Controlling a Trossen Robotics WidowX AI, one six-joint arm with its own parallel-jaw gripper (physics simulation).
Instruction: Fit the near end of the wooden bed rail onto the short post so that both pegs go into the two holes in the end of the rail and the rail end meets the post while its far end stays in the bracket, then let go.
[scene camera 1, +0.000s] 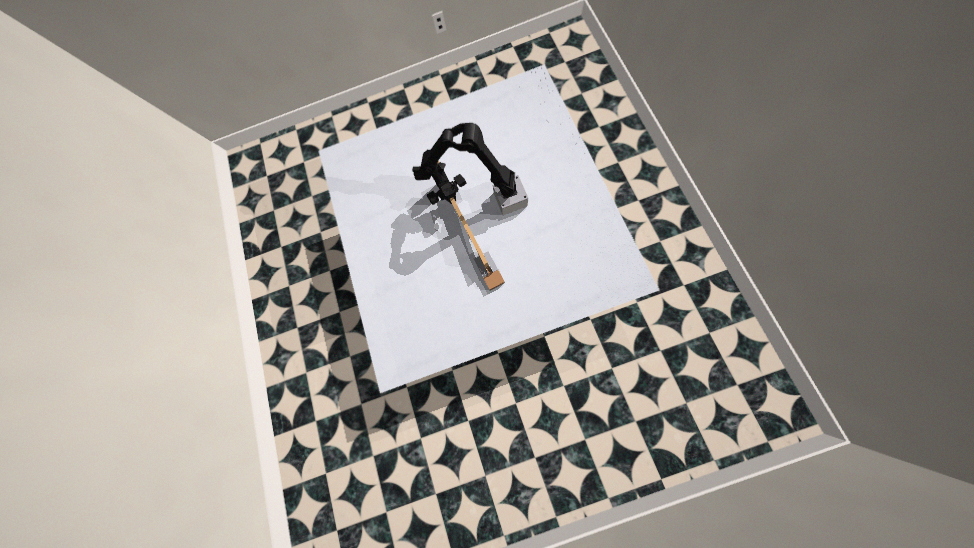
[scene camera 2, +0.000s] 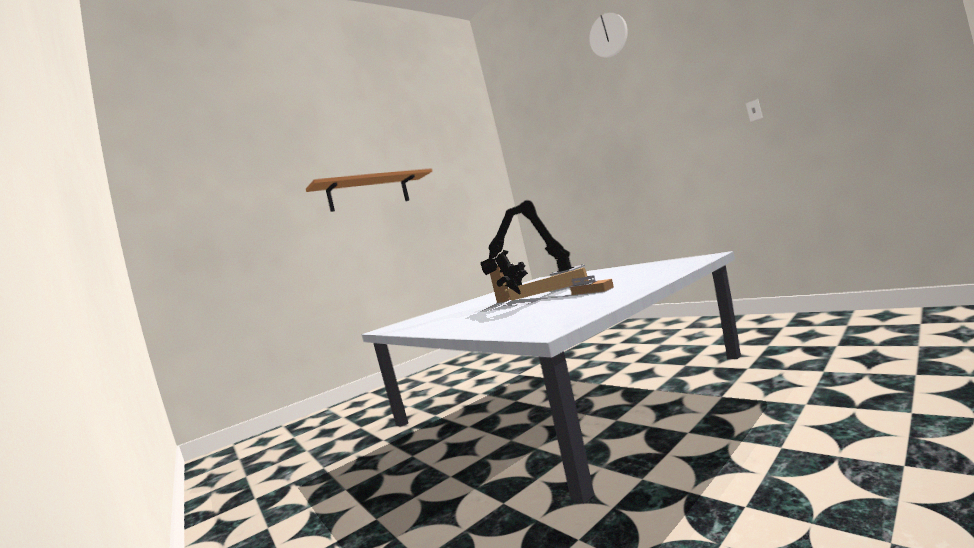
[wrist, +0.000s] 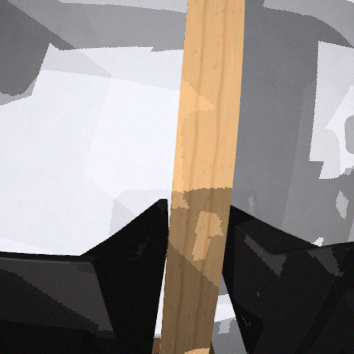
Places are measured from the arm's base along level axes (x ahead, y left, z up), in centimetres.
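Where they show: gripper, fingertip midpoint: (scene camera 1: 453, 202) (scene camera 2: 521, 293) (wrist: 187, 206); arm's base, link origin: (scene camera 1: 508, 190) (scene camera 2: 565, 269).
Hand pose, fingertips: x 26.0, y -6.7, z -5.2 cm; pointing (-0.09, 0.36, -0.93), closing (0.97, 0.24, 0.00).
Observation:
Each offset is from my fingertips to the top centre of the thing. "*": to the spot under its first point. Level surfaces: height alone.
The light wooden bed rail (scene camera 1: 474, 239) (scene camera 2: 553, 283) (wrist: 208, 125) stands on edge. Its far end is at the metal bracket {* dx -5.0, dy +36.9, dz +2.3 cm} (scene camera 1: 487, 269) (scene camera 2: 583, 280) on a wooden block {dx -5.2, dy +37.9, dz +0.7 cm} (scene camera 1: 495, 280) (scene camera 2: 593, 286). The short post {* dx +4.1, dy -10.1, dz +4.6 cm} (scene camera 2: 499, 287) stands upright at the rail's near end; in the wrist view a dark brown sliver of it shows behind the rail at the bottom edge. My gripper (scene camera 1: 451, 198) (scene camera 2: 515, 288) (wrist: 187, 206) is shut on the rail close to its near end, one finger on each side. The pegs and holes are hidden, and whether the rail end meets the post cannot be told.
The rail and post are on the white table {dz -2.8 cm} (scene camera 1: 578, 238) (scene camera 2: 476, 327). The arm's grey base (scene camera 1: 512, 201) stands to the right of the rail in scene camera 1. A wooden wall shelf (scene camera 2: 371, 179) hangs on the wall well behind the table.

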